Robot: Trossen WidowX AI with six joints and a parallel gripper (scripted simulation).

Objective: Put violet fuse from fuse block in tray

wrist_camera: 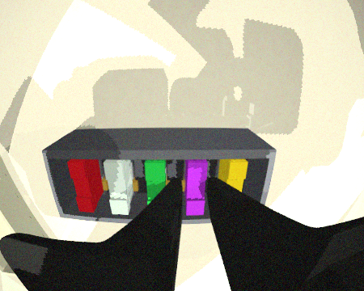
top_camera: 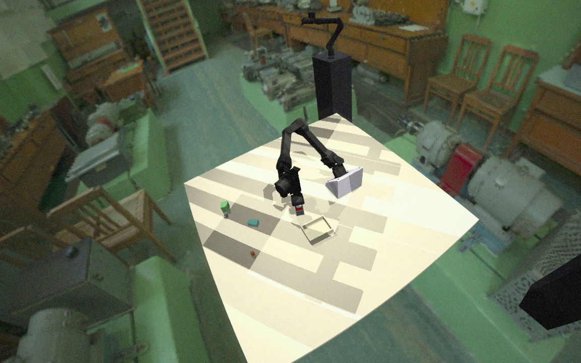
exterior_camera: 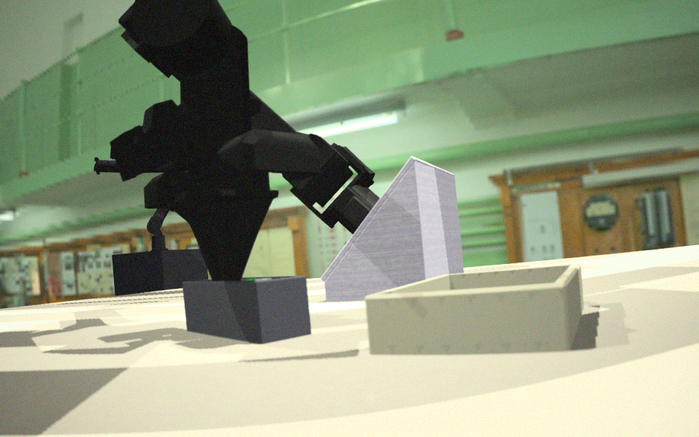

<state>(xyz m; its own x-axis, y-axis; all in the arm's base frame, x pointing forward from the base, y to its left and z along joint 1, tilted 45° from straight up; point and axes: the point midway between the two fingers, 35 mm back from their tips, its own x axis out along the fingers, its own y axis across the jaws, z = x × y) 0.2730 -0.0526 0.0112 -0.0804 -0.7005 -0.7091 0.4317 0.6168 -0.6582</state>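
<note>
Now: gripper tip 10 mm above the violet fuse. Round my gripper tip: teal block: 260 mm ahead, 50 mm to the right, 30 mm below; then grey bit: 370 mm ahead, 190 mm to the right, 20 mm below; then beige tray: 20 mm ahead, 200 mm to the left, 30 mm below.
</note>
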